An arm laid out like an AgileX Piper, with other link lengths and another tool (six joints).
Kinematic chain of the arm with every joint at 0, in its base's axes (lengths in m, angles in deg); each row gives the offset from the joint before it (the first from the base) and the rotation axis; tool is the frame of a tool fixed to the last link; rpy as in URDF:
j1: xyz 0 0 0.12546 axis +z
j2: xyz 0 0 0 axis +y
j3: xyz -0.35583 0 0.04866 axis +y
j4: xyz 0.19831 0 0.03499 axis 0.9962 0 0.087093
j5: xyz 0 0 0 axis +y
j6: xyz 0.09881 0 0.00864 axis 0.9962 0 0.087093
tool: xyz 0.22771 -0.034 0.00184 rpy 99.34 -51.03 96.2
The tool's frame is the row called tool.
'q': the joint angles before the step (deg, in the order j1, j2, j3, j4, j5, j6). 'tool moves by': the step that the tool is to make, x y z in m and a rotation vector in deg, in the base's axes. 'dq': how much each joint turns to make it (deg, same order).
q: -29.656, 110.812, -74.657, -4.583, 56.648, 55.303
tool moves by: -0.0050, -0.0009, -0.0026, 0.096, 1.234, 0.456
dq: -0.006, 0.563, -0.017, -0.582, 0.562, -0.200
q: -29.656, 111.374, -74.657, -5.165, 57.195, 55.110
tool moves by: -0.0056, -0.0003, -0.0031, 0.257, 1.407, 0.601
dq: 0.002, 0.673, 0.002, -0.515, 0.648, -0.378
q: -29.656, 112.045, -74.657, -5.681, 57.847, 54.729
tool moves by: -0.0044, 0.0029, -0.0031, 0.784, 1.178, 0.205
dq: -0.010, 0.671, -0.037, 0.158, 0.751, -0.363
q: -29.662, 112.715, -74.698, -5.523, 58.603, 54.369
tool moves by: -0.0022, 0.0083, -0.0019, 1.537, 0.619, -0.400
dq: -0.005, 0.401, -0.014, 1.263, 0.888, -0.362
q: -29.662, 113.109, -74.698, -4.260, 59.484, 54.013
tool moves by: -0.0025, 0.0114, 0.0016, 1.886, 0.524, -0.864
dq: 0.005, -0.008, -0.230, 1.703, 1.621, -0.147
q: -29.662, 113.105, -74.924, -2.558, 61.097, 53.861
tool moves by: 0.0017, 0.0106, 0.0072, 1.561, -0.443, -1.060
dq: 0.004, -0.715, -0.850, 1.901, 1.953, -0.001
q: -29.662, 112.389, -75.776, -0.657, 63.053, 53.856
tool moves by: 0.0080, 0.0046, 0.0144, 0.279, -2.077, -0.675
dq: 0.015, -1.771, -1.624, 1.461, 1.728, -0.037
